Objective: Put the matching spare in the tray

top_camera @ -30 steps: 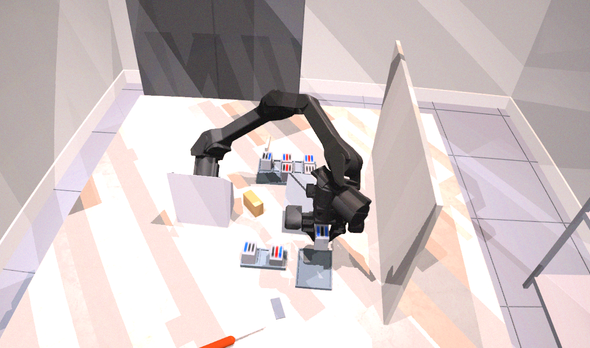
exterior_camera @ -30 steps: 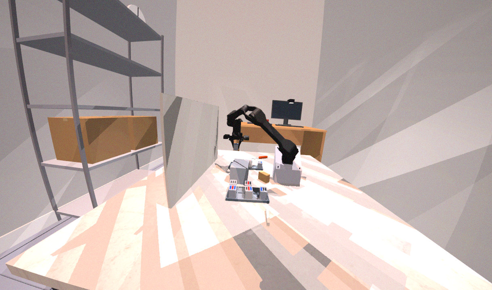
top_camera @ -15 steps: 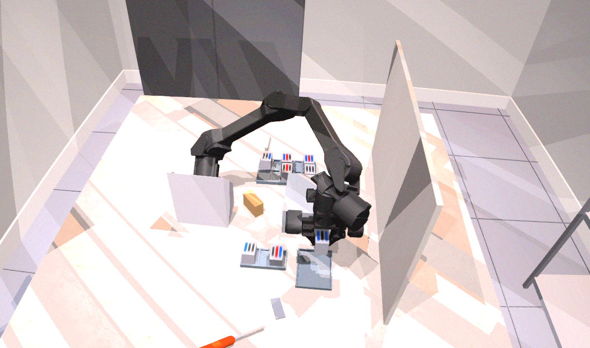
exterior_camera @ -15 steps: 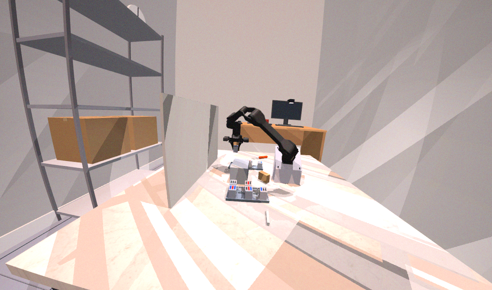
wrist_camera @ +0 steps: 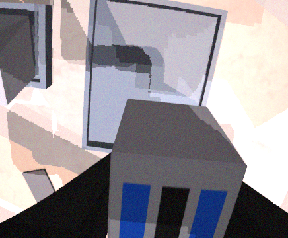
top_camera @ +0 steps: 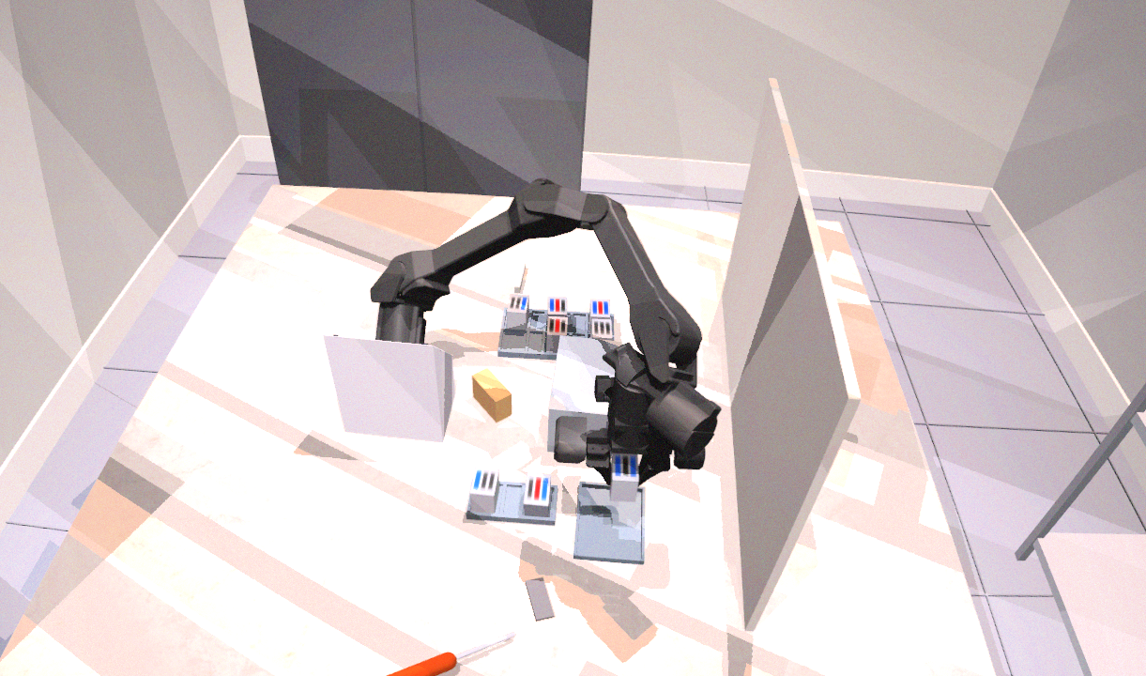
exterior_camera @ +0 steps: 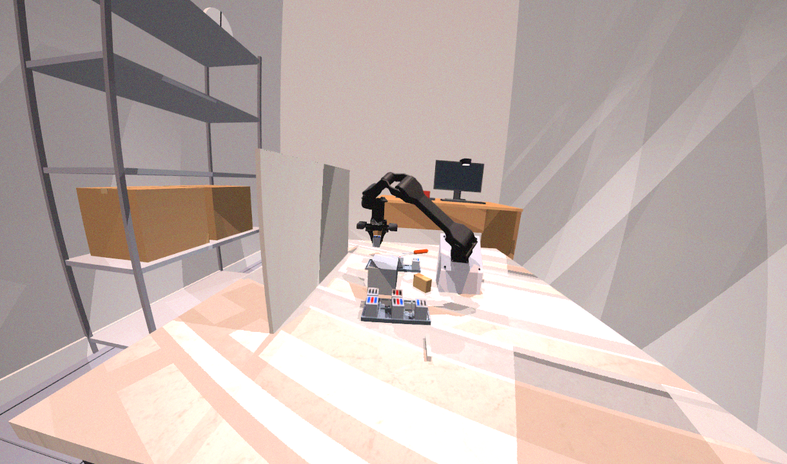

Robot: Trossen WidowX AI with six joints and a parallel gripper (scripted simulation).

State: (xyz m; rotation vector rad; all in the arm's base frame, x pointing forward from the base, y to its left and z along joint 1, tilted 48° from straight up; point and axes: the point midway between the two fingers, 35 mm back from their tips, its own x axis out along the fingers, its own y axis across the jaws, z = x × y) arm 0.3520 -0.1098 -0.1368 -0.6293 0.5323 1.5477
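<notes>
My gripper tip is 1 cm past the grey tray, 1 cm to the right of it and 10 cm above it. Also, from my gripper tip: tall panel: 18 cm ahead, 21 cm to the left, 12 cm above.
</notes>
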